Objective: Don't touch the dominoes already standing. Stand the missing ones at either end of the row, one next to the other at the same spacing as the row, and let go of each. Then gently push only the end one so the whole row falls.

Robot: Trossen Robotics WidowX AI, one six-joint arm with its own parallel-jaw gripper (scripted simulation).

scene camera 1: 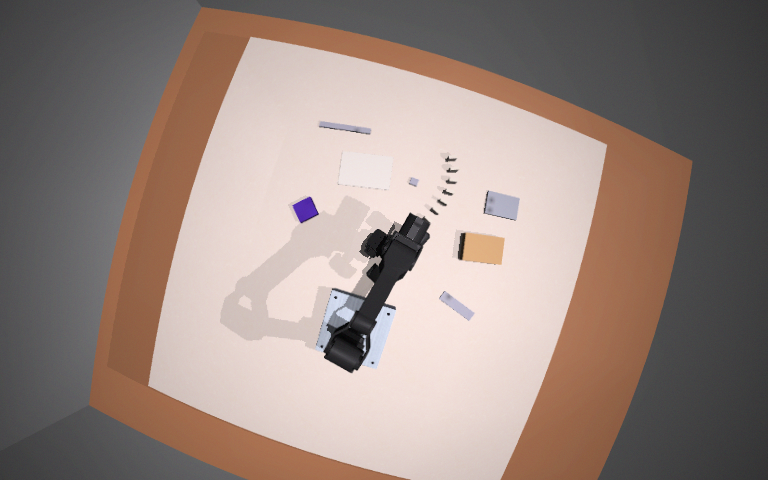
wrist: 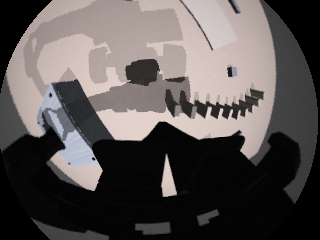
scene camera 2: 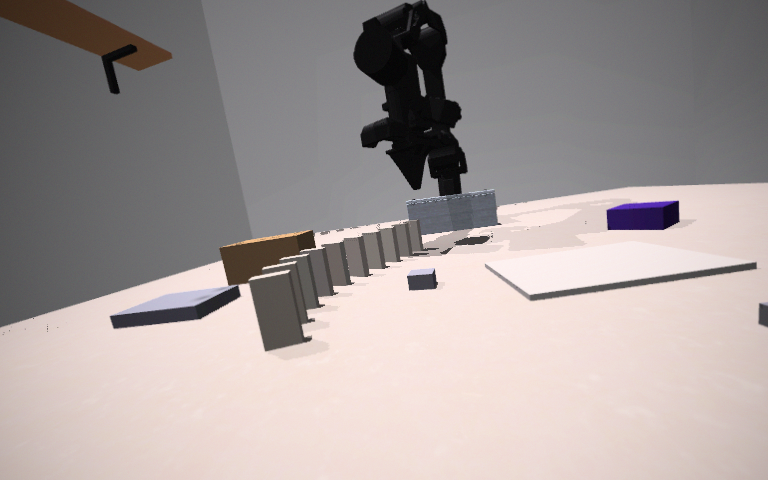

Scene:
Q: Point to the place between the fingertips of the gripper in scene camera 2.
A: At 416, 189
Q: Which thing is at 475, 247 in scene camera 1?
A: An orange-brown box.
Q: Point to an orange-brown box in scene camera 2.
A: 243, 260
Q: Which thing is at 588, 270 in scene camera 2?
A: A flat white plate.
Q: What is the gripper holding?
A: Nothing.

